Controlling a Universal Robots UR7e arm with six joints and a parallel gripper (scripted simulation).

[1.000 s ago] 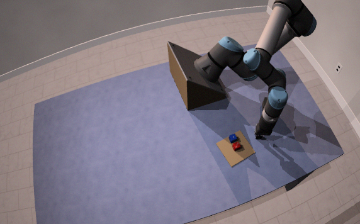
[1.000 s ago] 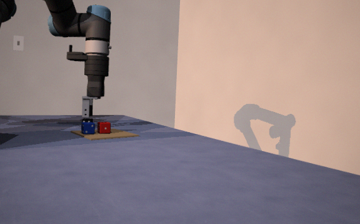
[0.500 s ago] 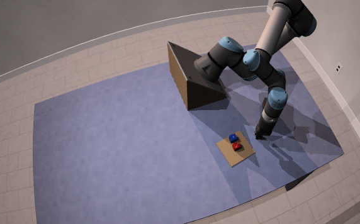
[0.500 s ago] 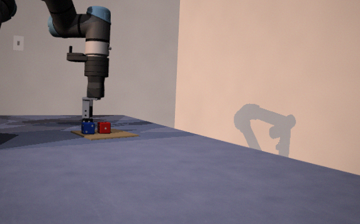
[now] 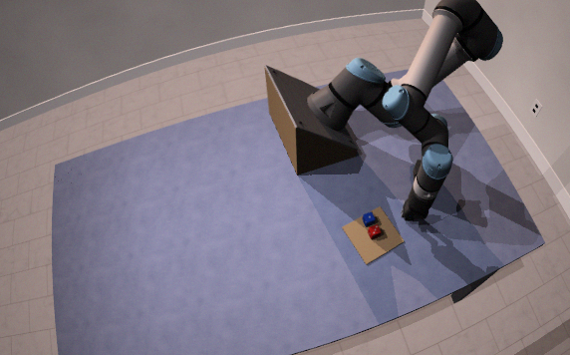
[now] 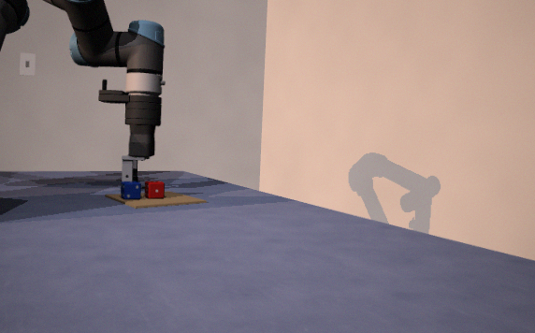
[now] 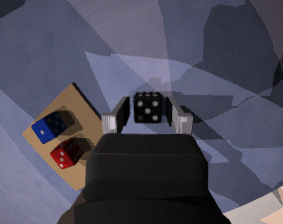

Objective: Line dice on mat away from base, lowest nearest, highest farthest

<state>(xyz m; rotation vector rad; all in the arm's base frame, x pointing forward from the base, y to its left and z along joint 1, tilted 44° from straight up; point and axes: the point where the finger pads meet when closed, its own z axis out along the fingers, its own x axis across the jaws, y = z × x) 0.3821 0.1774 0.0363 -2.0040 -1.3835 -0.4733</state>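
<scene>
My gripper is now 10 mm above the black die. Also, from my hand: red die: 20 mm ahead, 130 mm to the right, 10 mm below; blue die: 20 mm behind, 130 mm to the right, 10 mm below; tan mat: 20 mm ahead, 130 mm to the right, 30 mm below.
</scene>
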